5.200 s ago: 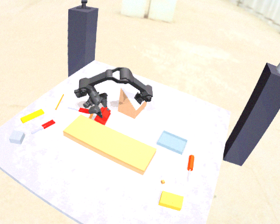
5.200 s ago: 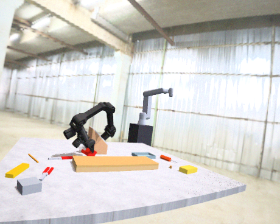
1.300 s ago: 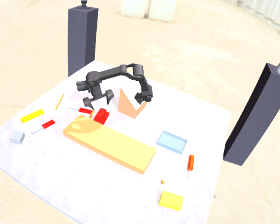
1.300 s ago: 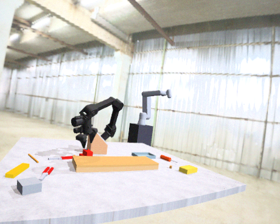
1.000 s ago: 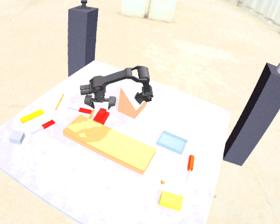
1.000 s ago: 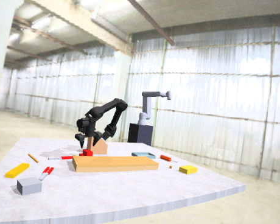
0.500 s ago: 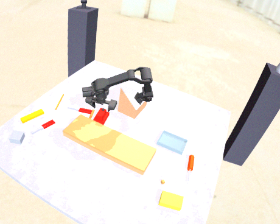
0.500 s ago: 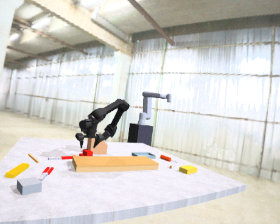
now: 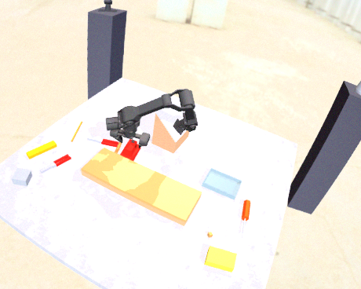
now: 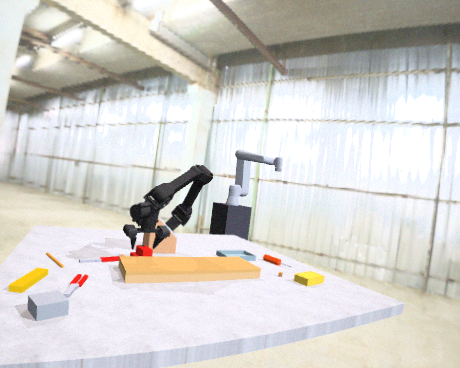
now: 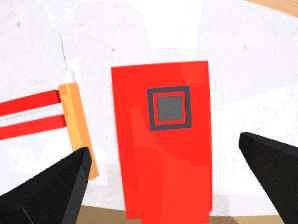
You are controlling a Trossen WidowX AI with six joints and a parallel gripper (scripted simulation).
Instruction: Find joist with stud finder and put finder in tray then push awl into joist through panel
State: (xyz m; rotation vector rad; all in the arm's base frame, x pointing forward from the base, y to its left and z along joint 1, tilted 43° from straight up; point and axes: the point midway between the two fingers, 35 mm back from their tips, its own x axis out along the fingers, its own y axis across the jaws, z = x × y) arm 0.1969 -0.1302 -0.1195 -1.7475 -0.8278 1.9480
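My gripper tip is 1 cm past the red stud finder. The rest, counted from my gripper tip: pencil: 33 cm to the right, 5 cm below, 1 cm behind; then yellow bar: 40 cm to the right, 21 cm ahead, 4 cm below; then awl: 7 cm to the right, 4 cm below, 3 cm behind.
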